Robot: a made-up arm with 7 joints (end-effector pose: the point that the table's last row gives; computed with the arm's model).
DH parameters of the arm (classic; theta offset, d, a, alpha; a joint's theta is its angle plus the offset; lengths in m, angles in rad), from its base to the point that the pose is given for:
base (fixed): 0 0 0.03 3.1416
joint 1: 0 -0.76 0.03 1.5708
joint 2: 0 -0.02 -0.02 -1.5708
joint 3: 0 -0.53 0.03 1.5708
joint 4: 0 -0.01 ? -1.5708
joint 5: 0 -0.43 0 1.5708
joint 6: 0 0.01 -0.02 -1.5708
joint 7: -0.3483 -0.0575 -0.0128 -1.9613
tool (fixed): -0.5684 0.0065 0 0
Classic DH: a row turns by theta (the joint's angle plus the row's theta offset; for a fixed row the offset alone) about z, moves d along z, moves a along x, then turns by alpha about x.
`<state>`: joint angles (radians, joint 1 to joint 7).
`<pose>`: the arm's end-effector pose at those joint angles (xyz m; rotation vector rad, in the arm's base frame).
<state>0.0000 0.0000 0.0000 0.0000 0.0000 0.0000 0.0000</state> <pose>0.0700 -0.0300 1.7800 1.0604 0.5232 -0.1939</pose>
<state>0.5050 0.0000 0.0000 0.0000 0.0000 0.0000 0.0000</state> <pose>0.0505 -0.0456 1.7800 1.1785 0.2461 -0.6375</pose>
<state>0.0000 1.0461 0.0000 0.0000 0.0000 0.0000 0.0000</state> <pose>0.9478 -0.0300 1.2623 0.8994 1.4554 -0.7635</pose>
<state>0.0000 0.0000 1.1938 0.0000 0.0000 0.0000 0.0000</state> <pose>0.0417 -0.0516 1.7800 1.2613 -0.1759 -1.2350</pose>
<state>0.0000 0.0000 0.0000 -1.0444 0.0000 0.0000 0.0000</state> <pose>-0.3536 -0.0300 1.5362 1.0111 -0.4199 0.3592</pose>
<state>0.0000 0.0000 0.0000 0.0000 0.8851 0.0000 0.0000</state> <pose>0.0810 -0.0068 1.7800 1.2360 0.0195 -0.9688</pose>
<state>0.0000 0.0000 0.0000 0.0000 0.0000 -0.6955 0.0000</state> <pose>0.0386 -0.0300 1.7468 1.0499 -0.1048 0.1769</pose>
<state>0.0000 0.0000 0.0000 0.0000 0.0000 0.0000 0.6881</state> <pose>0.0659 -0.0214 1.7800 1.2097 0.1389 -0.7975</pose>
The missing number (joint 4, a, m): 0.03
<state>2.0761 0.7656 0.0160 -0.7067 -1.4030 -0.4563 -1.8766</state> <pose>-0.2400 -0.3687 1.6141 0.2429 0.8025 0.7795</pose>
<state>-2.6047 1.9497 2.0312 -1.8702 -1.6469 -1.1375 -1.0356</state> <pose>-0.5043 -0.1144 0.5101 1.9864 -0.1088 -0.1935</pose>
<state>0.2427 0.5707 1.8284 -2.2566 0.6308 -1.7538 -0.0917</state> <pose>0.3119 0.1666 0.9524 -1.9351 -1.2171 1.1344</pose>
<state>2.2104 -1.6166 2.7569 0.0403 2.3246 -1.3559 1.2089</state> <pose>0.4909 0.7786 0.5842 -0.0333 -1.1341 0.1539</pose>
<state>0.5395 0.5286 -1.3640 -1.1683 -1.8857 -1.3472 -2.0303</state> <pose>0.1614 -0.5234 1.4128 1.5439 1.7525 -1.5999</pose>
